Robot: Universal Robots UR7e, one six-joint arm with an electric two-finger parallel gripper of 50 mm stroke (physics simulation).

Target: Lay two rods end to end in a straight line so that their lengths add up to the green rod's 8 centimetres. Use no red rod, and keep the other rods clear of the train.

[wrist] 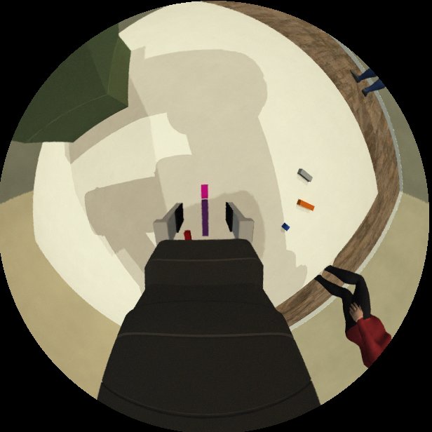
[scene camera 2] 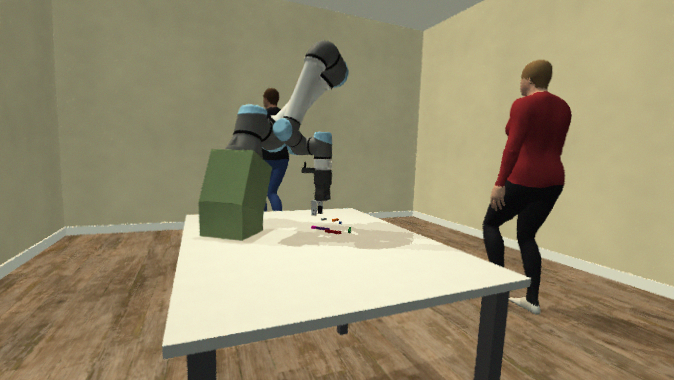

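Pixels of known places: gripper, between the fingertips: (scene camera 2: 317, 214); arm's base, origin of its link: (scene camera 2: 243, 158).
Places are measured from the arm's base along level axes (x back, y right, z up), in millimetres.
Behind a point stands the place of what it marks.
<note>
A purple rod (wrist: 205, 218) lies flat on the table, lengthwise between and below my open fingers in the wrist view. A short magenta rod (scene camera 2: 313, 227) @[x -286, y 62, z -285 mm] (wrist: 204, 191) lies at the purple rod's far end, in line with it, with at most a hairline gap. A red rod (scene camera 2: 333, 231) @[x -345, y 153, z -283 mm] (wrist: 187, 235) lies close beside the purple rod's near end, partly hidden by the gripper body in the wrist view. The green rod (scene camera 2: 349, 230) @[x -413, y 160, z -281 mm] stands out to the right in the scene view; it does not show in the wrist view. My gripper (scene camera 2: 317, 214) @[x -300, y 66, z -229 mm] (wrist: 204, 211) is open and empty above the table.
A grey rod (scene camera 2: 323, 219) @[x -379, y -91, z -286 mm] (wrist: 304, 175), an orange rod (scene camera 2: 335, 220) @[x -430, y -62, z -287 mm] (wrist: 305, 205) and a small blue rod (scene camera 2: 340, 222) @[x -436, y -9, z -285 mm] (wrist: 285, 227) lie apart to the right in the wrist view. The green robot pedestal (scene camera 2: 232, 195) @[x 46, y 151, z -130 mm] (wrist: 75, 90) stands on the table (scene camera 2: 300, 280) @[x -105, y 591, z -291 mm]. Two people stand beyond the table.
</note>
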